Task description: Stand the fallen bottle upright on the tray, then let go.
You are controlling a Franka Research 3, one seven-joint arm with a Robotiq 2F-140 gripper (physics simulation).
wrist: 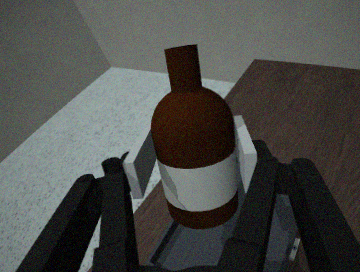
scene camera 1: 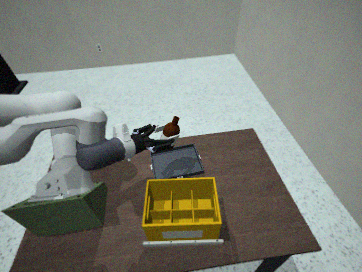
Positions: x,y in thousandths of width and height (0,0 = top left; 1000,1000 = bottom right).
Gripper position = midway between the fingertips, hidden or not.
Scene:
My gripper shows in the wrist view (540,498) and in scene camera 1 (477,483).

